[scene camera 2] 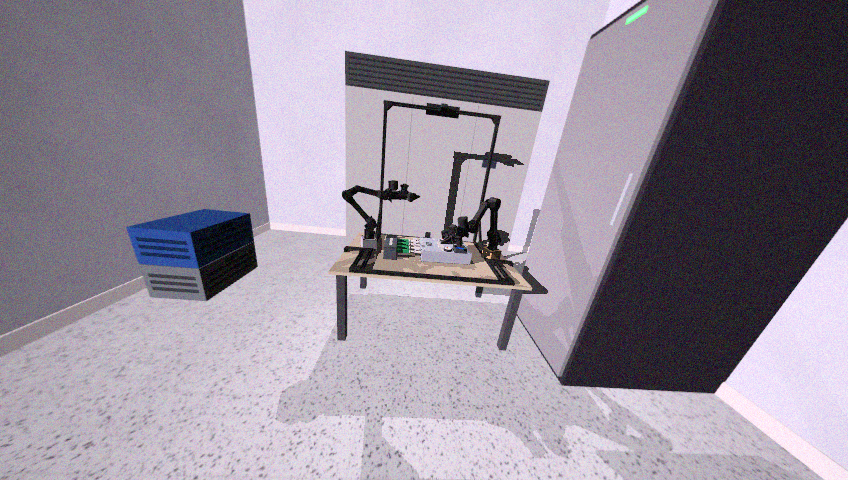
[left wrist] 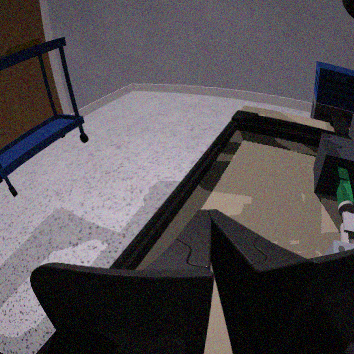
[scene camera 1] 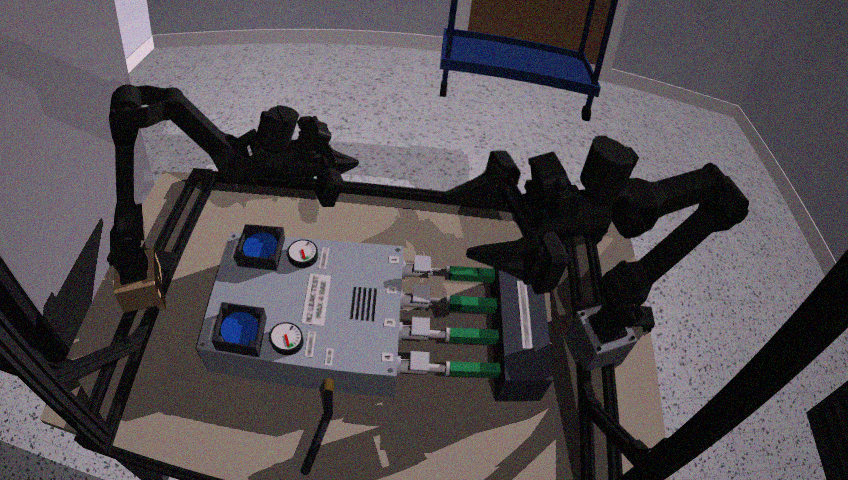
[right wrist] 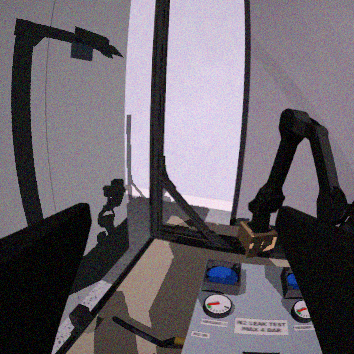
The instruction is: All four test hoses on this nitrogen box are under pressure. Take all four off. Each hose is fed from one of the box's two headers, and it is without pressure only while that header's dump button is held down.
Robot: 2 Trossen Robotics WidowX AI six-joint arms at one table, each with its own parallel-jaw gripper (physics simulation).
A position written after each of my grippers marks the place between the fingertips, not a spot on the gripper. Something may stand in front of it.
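There's a grey nitrogen box [scene camera 1: 340,307] here, and you get the box [scene camera 2: 430,249] in scene camera 2 as well, plus the box [right wrist: 260,305] in the right wrist view. As for my left gripper [scene camera 1: 357,163], it's shut and holding nothing, and the left wrist view shows that left gripper [left wrist: 206,218] too. My right gripper [scene camera 1: 454,223] is open, nothing in it, and the right wrist view has the right gripper [right wrist: 186,216] as well.
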